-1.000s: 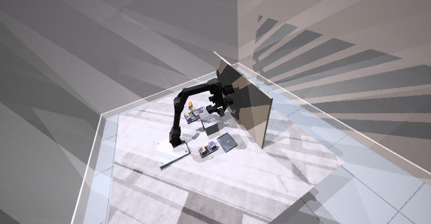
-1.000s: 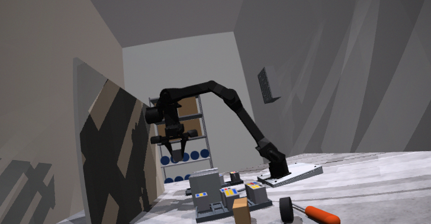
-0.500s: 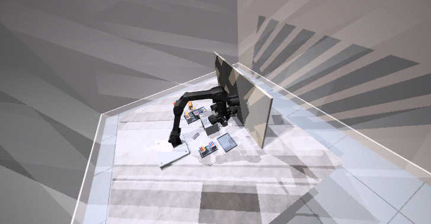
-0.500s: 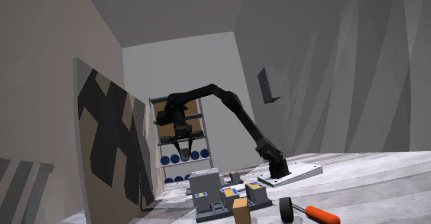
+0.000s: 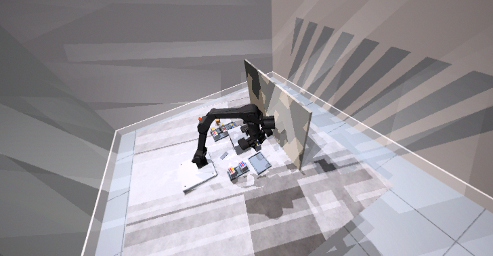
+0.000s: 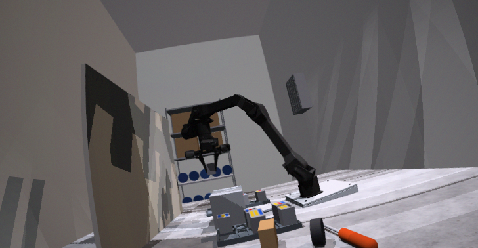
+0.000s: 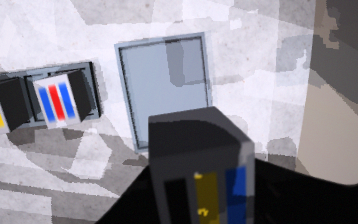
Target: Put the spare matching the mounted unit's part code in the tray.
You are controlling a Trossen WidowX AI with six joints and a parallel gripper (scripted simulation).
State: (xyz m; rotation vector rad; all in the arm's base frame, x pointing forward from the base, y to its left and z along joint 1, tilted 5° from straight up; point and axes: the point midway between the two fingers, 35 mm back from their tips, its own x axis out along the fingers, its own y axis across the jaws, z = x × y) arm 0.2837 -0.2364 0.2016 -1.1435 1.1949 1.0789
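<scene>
Now: gripper tip 16 cm above the flat dark tray. Also, from my gripper tip: brown box 52 cm to the left, 14 cm below, 2 cm behind; tall tan panel 23 cm ahead, 15 cm to the left, 6 cm above; grey mounted unit 21 cm to the left, 12 cm below, 1 cm behind.
</scene>
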